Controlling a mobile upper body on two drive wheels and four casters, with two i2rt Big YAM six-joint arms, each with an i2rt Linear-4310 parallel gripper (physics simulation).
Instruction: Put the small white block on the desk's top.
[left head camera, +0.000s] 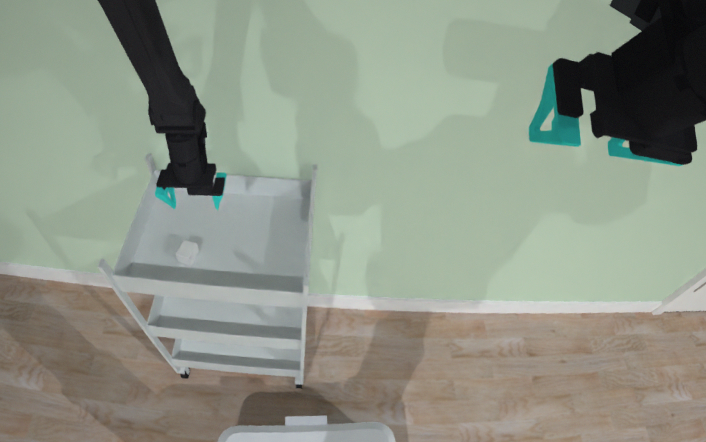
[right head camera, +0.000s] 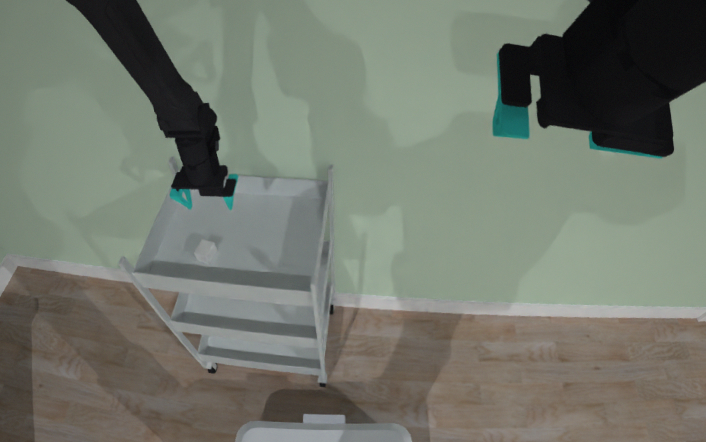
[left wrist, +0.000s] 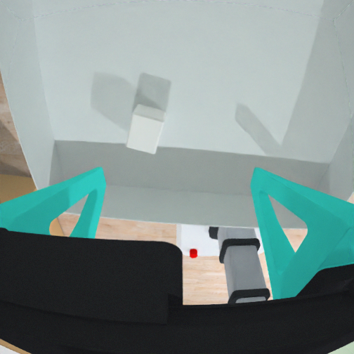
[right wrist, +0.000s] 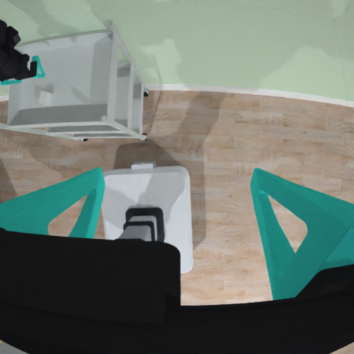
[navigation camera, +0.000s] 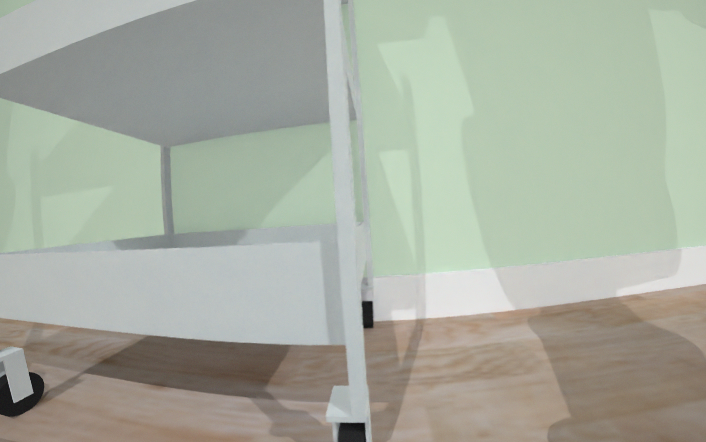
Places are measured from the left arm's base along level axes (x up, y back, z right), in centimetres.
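Where they show: left gripper, fingertip midpoint: (left head camera: 196, 207) (right head camera: 210, 207); right gripper, fingertip midpoint: (left head camera: 571, 142) (right head camera: 544, 135).
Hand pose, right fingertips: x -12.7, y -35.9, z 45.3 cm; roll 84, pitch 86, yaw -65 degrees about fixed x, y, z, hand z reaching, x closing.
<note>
After its pixels a point has its place.
The small white block (left head camera: 187, 252) {x -71.4, y -62.8, z -6.0 cm} (right head camera: 206, 250) {x -71.4, y -63.1, z -5.7 cm} (left wrist: 146, 129) (right wrist: 45, 97) lies in the top tray of a white three-tier cart (left head camera: 218, 287) {x -68.5, y -52.0, z 3.2 cm} (right head camera: 224, 287) {x -69.8, y -52.1, z 1.3 cm} (right wrist: 114, 75) (navigation camera: 340, 156) {x -116.0, y -49.6, z 21.7 cm}, toward the tray's near wall. My left gripper (left head camera: 195, 201) {x -59.7, y -66.8, z -2.3 cm} (right head camera: 211, 201) {x -59.7, y -66.8, z -2.3 cm} (left wrist: 177, 175) is open and empty. It hangs over the far left part of the tray, apart from the block. My right gripper (left head camera: 593, 148) {x -12.7, y -35.9, z 45.3 cm} (right head camera: 558, 145) {x -12.7, y -35.9, z 45.3 cm} (right wrist: 177, 176) is open and empty, high up and well to the right of the cart. The desk does not show clearly in any view.
The robot's white base (left head camera: 307, 433) {x -115.0, y -29.3, z 22.7 cm} (right head camera: 323, 432) {x -115.0, y -29.1, z 22.6 cm} (right wrist: 175, 220) stands in front of the cart. A green wall (left head camera: 442, 218) {x -81.7, y -82.8, z 63.5 cm} with a white baseboard (navigation camera: 468, 291) {x -136.1, y -82.9, z 43.5 cm} rises behind the cart. A tan surface (left wrist: 15, 187) shows at the left in the left wrist view.
</note>
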